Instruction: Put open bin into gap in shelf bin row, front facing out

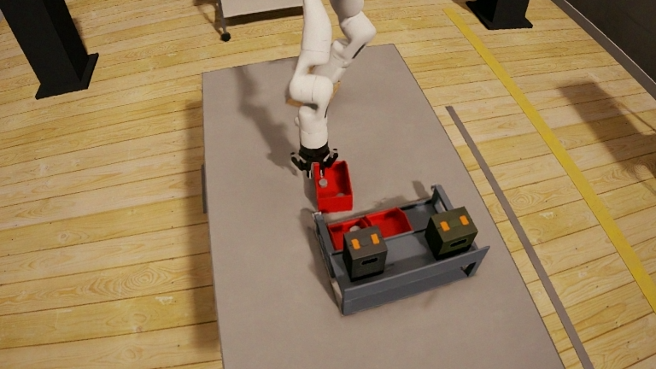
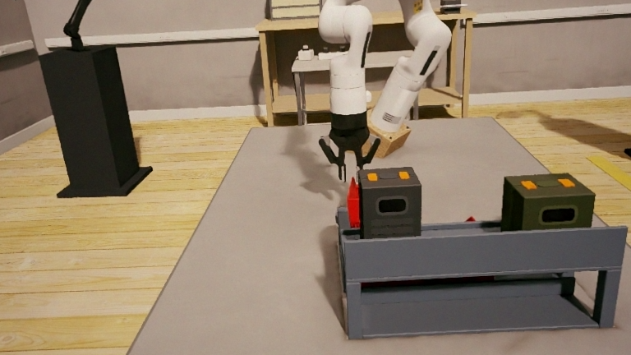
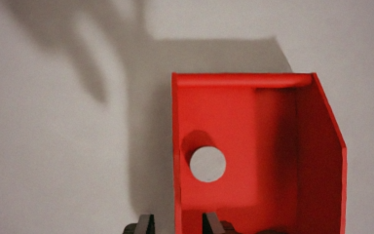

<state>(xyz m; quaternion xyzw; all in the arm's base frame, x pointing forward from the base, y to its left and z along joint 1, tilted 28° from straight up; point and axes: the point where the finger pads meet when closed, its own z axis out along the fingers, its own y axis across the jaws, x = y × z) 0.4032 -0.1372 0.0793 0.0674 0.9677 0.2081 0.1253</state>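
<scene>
Now: hand 20 mm past the grey round part, 30 mm to the right of it and 90 mm above it. From my hand the other things lie so: dark grey box 320 mm ahead, 60 mm to the left, 60 mm above; green box 310 mm ahead, 290 mm to the left, 50 mm above; grey shelf 250 mm ahead, 170 mm to the left, 30 mm below.
</scene>
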